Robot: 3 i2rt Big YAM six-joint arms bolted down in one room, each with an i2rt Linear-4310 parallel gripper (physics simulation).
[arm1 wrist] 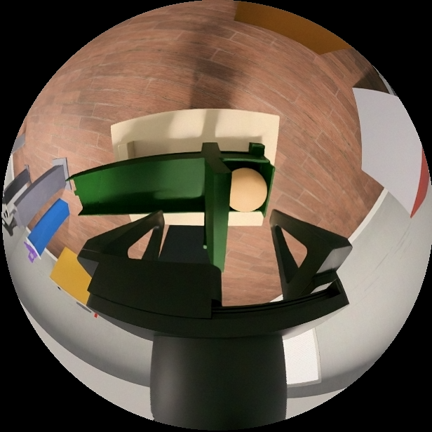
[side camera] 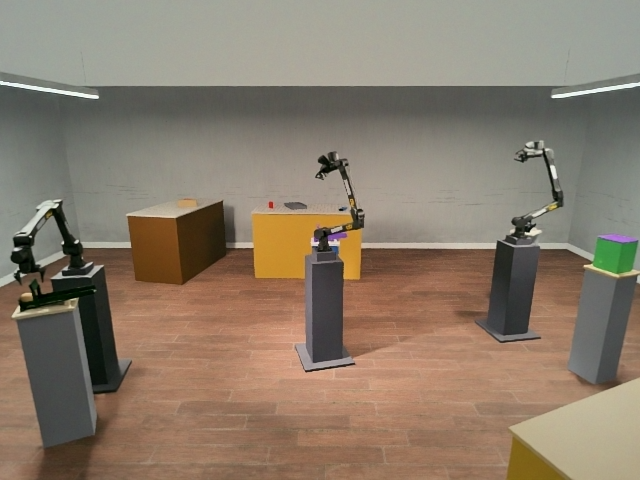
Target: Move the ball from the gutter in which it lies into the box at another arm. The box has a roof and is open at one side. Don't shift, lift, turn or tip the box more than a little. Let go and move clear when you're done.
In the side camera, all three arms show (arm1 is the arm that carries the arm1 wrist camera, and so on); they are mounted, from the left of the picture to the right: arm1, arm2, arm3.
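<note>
A pale orange ball (arm1 wrist: 247, 190) (side camera: 25, 297) lies in the short end of a dark green gutter (arm1 wrist: 145, 187) (side camera: 69, 296), beside an upright green post (arm1 wrist: 216, 215) (side camera: 35, 290). The gutter rests on a cream board (arm1 wrist: 150, 122) (side camera: 57, 310). Arm1's gripper (arm1 wrist: 216, 215) (side camera: 31, 279) is open above the gutter; the post rises between its fingers in the wrist view. A green box (side camera: 614, 256) with a purple roof (side camera: 618, 238) stands near arm3; its open side does not show. Arm2's gripper (side camera: 320, 175) and arm3's gripper (side camera: 519, 156) are raised; their finger openings are too small to judge.
Grey pedestals carry the gutter's board and the box. A brown table (side camera: 155, 248) and a yellow table (side camera: 284, 245) stand at the back. A purple item (side camera: 337, 236) and a blue item (side camera: 330, 249) show behind arm2's base. A cream tabletop (side camera: 589, 428) fills the lower right corner.
</note>
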